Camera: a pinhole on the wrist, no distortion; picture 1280 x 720 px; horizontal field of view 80.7 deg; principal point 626.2 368.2 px. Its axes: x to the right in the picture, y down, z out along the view. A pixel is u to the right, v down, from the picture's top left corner.
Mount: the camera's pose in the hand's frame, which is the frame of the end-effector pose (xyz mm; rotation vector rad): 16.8 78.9 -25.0 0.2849 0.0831 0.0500
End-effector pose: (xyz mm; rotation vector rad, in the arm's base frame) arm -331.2 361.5 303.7 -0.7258 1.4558 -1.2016
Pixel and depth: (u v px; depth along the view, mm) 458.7 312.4 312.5
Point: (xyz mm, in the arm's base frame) -70.9 292.9 363.5
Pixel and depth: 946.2 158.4 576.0
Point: -6.2 -128.7 434.5
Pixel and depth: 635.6 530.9 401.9
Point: 29.3 216.1 265.0
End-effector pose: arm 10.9 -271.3 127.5 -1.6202 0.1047 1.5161
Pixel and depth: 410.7 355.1 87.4
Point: -65.7 -264.5 109.0
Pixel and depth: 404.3 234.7 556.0
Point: -278.4 102.3 370.6
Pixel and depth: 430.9 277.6 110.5
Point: -69.8 -242.3 122.1
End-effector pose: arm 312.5 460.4 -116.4 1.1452 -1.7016 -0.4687
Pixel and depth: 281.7 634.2 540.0
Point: -217.1 556.3 -386.1
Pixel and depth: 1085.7 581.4 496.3
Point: -164.1 107.8 -65.9
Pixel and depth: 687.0 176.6 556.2
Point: -3.7 169.7 -412.3
